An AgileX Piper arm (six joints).
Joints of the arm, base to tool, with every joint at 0 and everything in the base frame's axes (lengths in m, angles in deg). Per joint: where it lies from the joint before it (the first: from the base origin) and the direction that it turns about. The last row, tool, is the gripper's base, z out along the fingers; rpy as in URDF.
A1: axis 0 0 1 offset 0.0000 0.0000 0.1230
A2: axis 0 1 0 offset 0.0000 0.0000 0.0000
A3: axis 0 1 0 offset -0.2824 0.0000 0.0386
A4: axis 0.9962 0 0.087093 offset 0.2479 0.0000 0.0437
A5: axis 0 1 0 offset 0.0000 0.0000 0.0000
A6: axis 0.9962 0 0.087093 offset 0.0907 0.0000 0.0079
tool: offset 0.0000 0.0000 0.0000 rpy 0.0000 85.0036 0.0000
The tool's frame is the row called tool.
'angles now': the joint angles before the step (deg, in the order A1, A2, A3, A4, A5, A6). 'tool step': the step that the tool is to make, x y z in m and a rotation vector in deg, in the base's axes. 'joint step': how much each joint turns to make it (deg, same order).
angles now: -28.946, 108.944, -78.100, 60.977, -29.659, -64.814
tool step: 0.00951, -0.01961, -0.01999, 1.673, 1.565, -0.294
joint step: -1.851, 4.779, -3.585, -0.001, 1.964, -0.104
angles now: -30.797, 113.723, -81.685, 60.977, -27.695, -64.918
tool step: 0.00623, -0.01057, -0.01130, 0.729, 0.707, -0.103
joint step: -0.849, 2.876, -2.393, -0.002, 0.925, -0.126
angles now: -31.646, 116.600, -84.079, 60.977, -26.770, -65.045
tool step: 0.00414, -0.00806, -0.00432, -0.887, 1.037, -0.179
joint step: -0.569, 1.889, -2.106, 0.001, 0.084, -1.495
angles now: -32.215, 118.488, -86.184, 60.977, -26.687, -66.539
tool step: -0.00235, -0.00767, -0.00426, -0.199, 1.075, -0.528
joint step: -0.955, 0.816, -0.528, -0.002, 0.277, -0.960
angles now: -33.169, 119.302, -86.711, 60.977, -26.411, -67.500
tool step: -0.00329, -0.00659, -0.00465, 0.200, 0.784, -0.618
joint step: -0.896, 0.600, -0.127, 0.028, 0.247, -0.440
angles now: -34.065, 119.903, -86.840, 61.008, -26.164, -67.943
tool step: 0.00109, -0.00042, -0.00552, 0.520, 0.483, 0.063
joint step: 0.016, 0.626, 0.000, 0.119, 0.135, 0.000
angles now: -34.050, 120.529, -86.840, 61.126, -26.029, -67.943
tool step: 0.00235, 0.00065, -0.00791, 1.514, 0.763, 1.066
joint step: 0.001, 0.747, 0.001, 0.205, 1.521, 0.001
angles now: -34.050, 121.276, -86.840, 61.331, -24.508, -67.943
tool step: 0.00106, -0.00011, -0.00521, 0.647, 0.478, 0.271
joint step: 0.000, 0.558, -0.001, 0.098, 0.420, 0.000
